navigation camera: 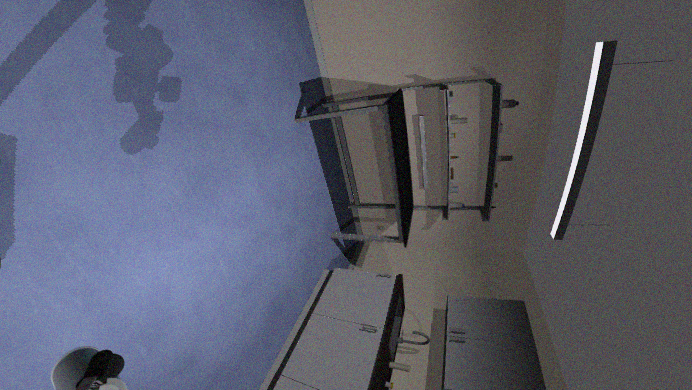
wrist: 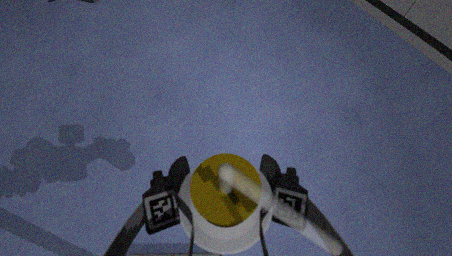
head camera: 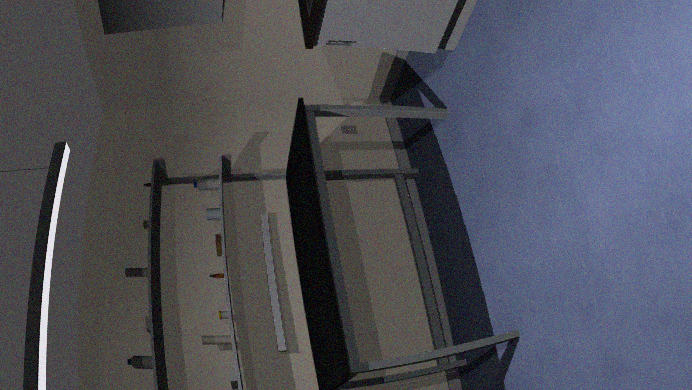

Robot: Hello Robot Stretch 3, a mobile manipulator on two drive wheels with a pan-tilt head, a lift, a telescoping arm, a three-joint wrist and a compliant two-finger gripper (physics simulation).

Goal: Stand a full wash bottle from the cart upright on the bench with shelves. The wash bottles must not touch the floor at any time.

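Frame: origin at the robot's base, x ahead, y left, z up, level; millimetres.
Where they show: gripper, between the fingertips: (navigation camera: 115, 377).
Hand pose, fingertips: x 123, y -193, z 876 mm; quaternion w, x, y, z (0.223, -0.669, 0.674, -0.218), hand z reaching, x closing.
Observation:
Each offset is from my fingertips to the top centre of the thing. "spot": to the spot under its first point.
A wash bottle {spot: dz -19, dx -39, dy +27 mm} (navigation camera: 71, 369) (wrist: 225, 239) with a yellow cap and a pale bent spout is held upright, above the floor. My gripper (wrist: 224, 173) is shut on its body, one finger on each side. The bench with shelves (head camera: 312, 250) (navigation camera: 403, 160) stands against the wall some way off, and appears sideways in the head and navigation views. Its dark top is seen edge-on, so its upper surface is hidden. The held bottle is well apart from the bench. The cart does not show in these views.
Small bottles and boxes stand on the bench's upper shelf (head camera: 157, 250) (navigation camera: 492, 150) and lower shelf. A white base cabinet (head camera: 390, 22) (navigation camera: 345, 310) with a sink tap (navigation camera: 422, 338) stands beside the bench, under a wall cabinet (head camera: 160, 15) (navigation camera: 490, 345). A lamp {spot: dz +1202, dx +1433, dy +490 mm} (head camera: 45, 280) (navigation camera: 582, 150) hangs above.

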